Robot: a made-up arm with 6 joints.
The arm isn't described. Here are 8 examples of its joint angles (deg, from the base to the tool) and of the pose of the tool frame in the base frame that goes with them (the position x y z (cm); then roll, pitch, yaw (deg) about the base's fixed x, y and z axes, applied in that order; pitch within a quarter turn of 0, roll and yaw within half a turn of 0).
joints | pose
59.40 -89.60 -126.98 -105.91 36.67 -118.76 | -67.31 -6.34 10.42 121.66 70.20 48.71
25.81 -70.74 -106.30 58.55 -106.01 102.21 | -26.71 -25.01 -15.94 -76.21 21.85 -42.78
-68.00 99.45 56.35 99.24 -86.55 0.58 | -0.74 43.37 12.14 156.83 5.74 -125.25
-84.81 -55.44 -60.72 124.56 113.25 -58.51 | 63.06 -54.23 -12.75 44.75 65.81 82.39
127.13 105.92 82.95 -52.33 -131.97 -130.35 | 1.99 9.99 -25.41 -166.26 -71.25 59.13
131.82 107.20 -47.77 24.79 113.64 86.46 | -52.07 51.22 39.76 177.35 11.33 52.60
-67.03 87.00 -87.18 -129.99 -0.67 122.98 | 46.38 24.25 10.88 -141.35 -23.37 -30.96
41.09 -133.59 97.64 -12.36 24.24 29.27 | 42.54 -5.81 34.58 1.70 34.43 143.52
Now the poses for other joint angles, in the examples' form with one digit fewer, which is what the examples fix.
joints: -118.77 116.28 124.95 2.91 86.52 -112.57
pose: -21.0 -30.5 -25.5 134.7 -21.2 150.3
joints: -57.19 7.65 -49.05 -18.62 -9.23 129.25
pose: -9.3 -19.0 -51.4 176.5 52.1 152.7
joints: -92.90 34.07 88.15 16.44 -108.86 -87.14
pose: -15.9 -7.2 -7.0 -23.7 36.7 86.8
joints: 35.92 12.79 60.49 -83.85 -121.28 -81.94
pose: -24.6 21.1 42.1 55.0 -12.7 -113.3
